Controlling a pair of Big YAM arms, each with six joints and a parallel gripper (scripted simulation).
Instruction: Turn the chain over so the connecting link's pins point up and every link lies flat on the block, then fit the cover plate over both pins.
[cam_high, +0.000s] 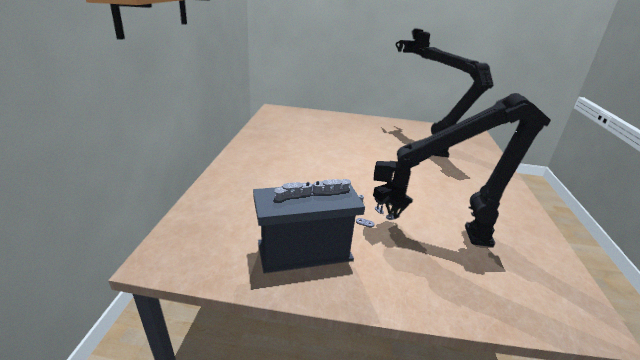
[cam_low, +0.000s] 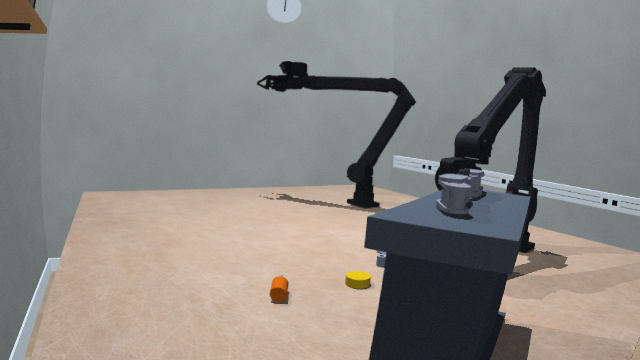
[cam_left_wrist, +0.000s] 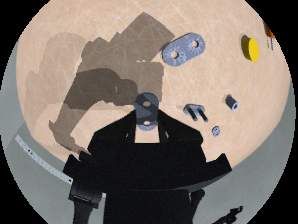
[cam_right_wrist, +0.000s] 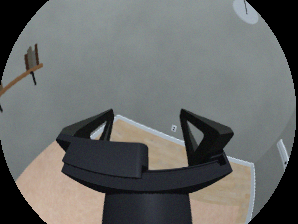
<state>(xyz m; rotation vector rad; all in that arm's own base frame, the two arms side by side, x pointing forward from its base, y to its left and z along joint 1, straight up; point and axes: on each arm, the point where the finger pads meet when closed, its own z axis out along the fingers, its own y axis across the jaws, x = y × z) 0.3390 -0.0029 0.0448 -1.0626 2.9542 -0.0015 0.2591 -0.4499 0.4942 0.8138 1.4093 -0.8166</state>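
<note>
Right now my left hand is 10 cm short of the cover plate, 1 cm to the right of it and 4 cm above it. Round my left hand: orange cylinder: 39 cm ahead, 12 cm to the right, 3 cm below; dark block: 31 cm ahead, 21 cm to the left, 6 cm above; yellow disc: 24 cm ahead, 8 cm to the right, 4 cm below.
</note>
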